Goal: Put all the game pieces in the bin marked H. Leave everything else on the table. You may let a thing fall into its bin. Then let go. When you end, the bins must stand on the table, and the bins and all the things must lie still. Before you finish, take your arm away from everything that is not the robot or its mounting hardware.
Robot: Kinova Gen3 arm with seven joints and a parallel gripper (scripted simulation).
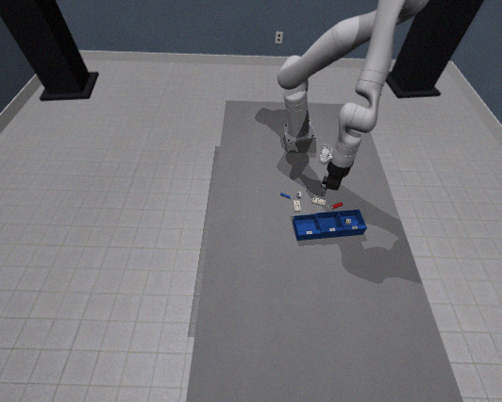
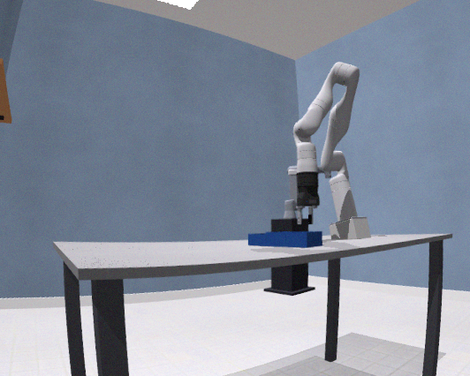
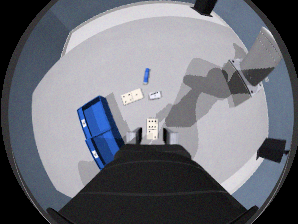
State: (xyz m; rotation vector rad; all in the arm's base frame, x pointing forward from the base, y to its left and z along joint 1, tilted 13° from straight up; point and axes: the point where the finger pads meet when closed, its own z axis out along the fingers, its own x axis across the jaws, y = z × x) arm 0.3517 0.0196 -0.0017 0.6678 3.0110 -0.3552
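The die is 110 mm ahead of my hand, 80 mm to the left of it and 70 mm below it. Also, from my hand: red cylinder (30 mm ahead, 60 mm to the left, 80 mm below); then blue three-compartment bin (120 mm ahead, 60 mm below); then grey-white piece (40 mm behind, 70 mm to the right, 80 mm below).
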